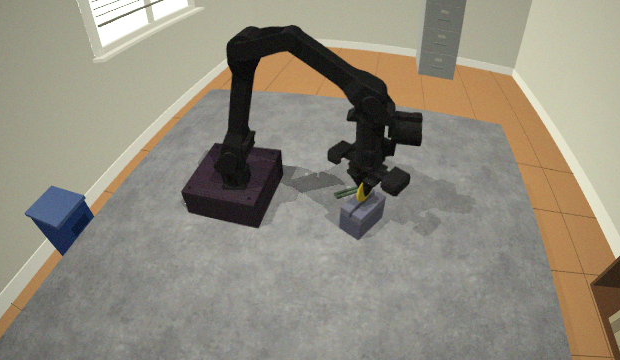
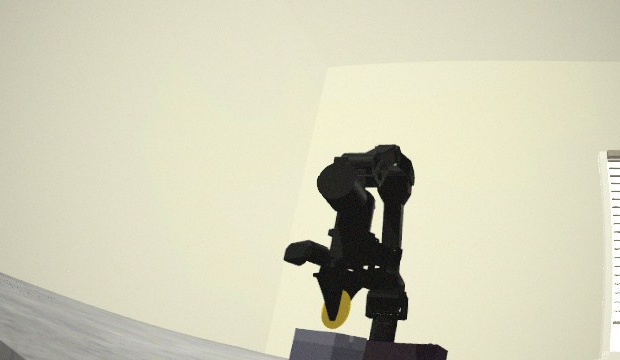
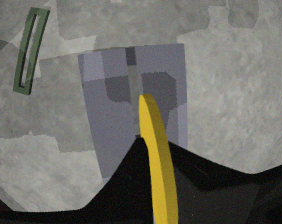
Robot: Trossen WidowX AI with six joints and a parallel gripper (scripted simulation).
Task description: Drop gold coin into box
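Right now my gripper tip is 20 mm below the gold coin.
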